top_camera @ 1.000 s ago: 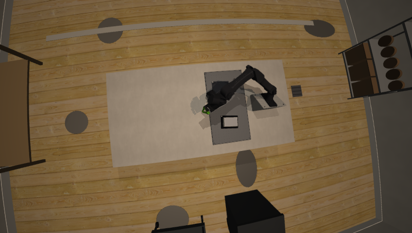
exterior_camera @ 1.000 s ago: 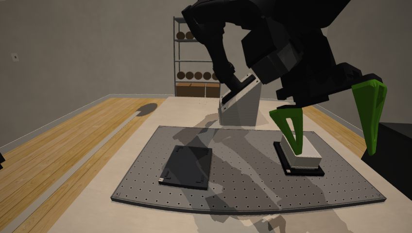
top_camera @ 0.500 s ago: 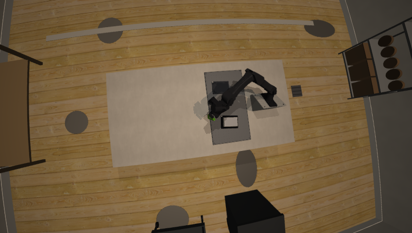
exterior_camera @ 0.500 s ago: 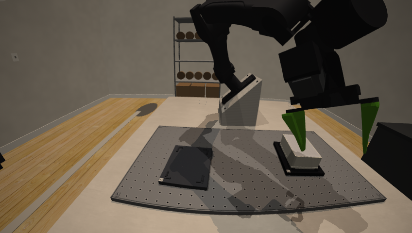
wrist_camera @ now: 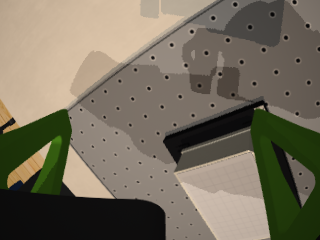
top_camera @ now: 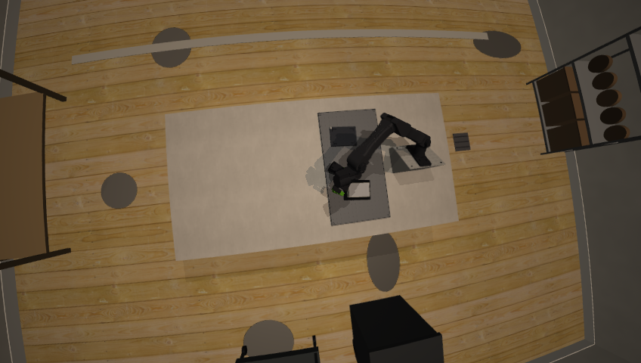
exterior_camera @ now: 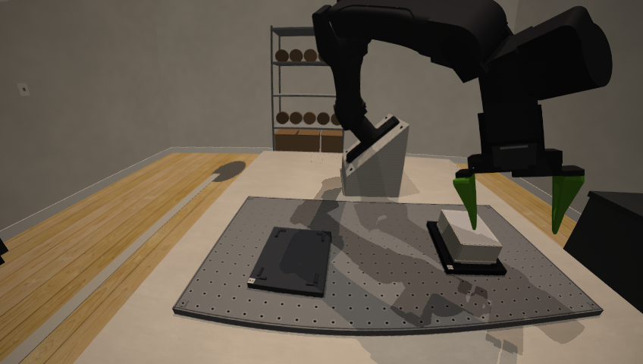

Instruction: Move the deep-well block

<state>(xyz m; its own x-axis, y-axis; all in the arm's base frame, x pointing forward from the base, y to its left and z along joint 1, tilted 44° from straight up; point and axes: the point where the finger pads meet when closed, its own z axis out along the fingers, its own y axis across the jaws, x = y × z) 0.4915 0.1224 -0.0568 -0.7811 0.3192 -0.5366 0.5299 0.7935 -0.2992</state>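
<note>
Right now the pale grey 96-well deep-well block is 140 mm behind my hand, 120 mm below it and 40 mm to the left of it. Round my hand: black plate nest N2: 300 mm to the right, 140 mm below, 90 mm behind; then A1 label: 140 mm below, 70 mm behind, 20 mm to the right; then black plate nest N1: 140 mm below, 140 mm behind, 40 mm to the left.
</note>
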